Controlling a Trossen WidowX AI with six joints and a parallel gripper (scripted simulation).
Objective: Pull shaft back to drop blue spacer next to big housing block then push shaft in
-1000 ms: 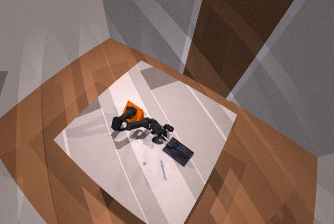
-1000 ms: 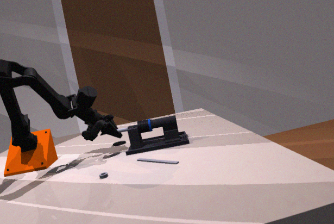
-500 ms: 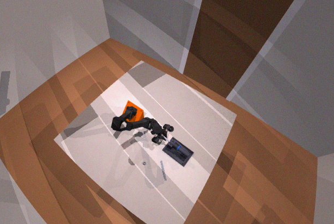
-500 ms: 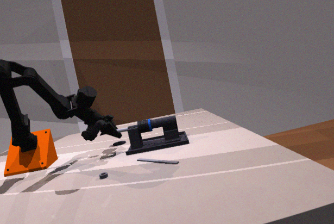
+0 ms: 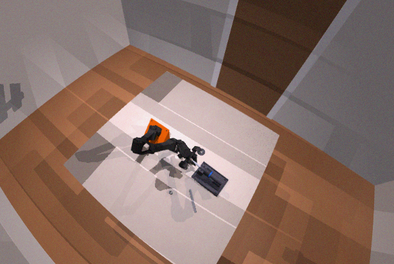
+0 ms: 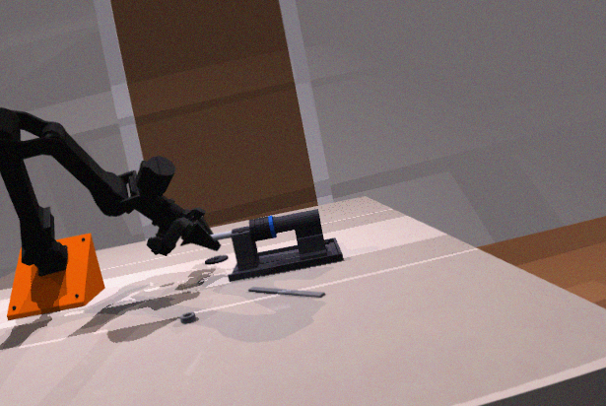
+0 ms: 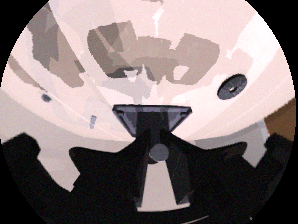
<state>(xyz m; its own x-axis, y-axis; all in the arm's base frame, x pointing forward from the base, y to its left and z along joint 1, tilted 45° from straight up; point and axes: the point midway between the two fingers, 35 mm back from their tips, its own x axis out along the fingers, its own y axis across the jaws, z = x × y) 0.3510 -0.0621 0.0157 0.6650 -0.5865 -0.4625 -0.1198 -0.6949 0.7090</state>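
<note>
The grey shaft lies 5 cm ahead of my gripper tip, 3 cm above it and 1 cm to the right of it. The rest, counted from my gripper tip: flat bar (22 cm to the right, 11 cm ahead, 5 cm below); then blue spacer (12 cm ahead, 2 cm above, 1 cm to the right).
</note>
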